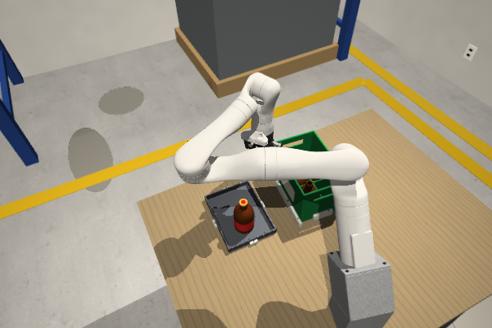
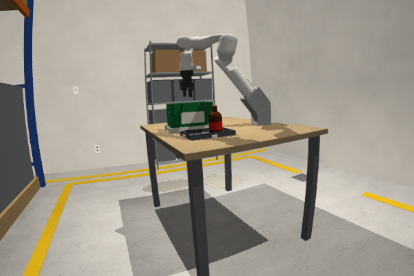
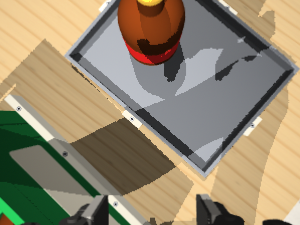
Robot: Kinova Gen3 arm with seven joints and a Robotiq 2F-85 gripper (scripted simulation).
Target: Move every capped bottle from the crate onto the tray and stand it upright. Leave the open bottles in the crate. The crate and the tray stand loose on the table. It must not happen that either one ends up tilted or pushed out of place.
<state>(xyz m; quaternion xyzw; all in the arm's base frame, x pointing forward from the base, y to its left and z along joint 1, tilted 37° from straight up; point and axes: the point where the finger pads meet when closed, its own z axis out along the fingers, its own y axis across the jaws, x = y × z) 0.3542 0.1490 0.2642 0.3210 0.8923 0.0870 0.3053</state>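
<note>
Now: hand 18 cm to the left of the green crate, 14 cm above it and 3 cm past it. Also, from my hand: grey tray: 21 cm below, 11 cm to the left, 7 cm behind; then brown bottle: 14 cm below, 13 cm behind, 11 cm to the left.
</note>
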